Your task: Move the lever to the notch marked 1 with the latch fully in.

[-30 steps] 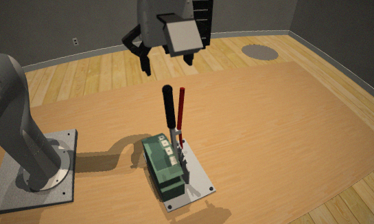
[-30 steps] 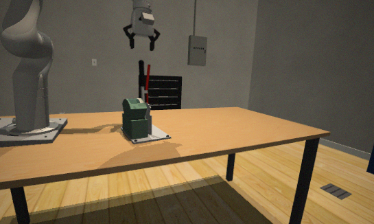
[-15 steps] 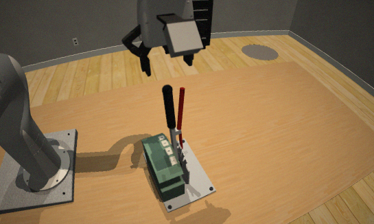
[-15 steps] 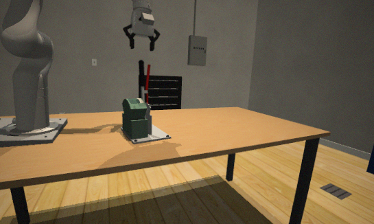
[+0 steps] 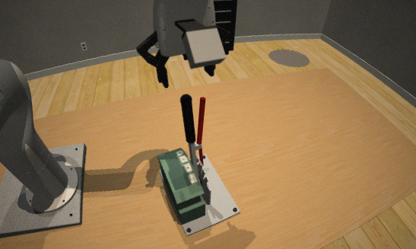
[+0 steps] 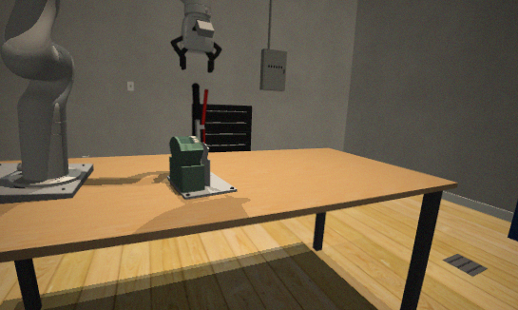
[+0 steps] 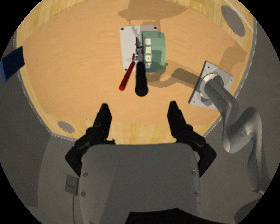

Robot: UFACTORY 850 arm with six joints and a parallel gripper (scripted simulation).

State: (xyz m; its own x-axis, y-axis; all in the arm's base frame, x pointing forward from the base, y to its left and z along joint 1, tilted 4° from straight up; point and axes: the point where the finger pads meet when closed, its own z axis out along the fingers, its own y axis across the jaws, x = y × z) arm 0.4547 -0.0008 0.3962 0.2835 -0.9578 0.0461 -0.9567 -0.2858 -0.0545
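Now: hand 20 mm short of the red bar, 10 mm to the left of it and 200 mm above it.
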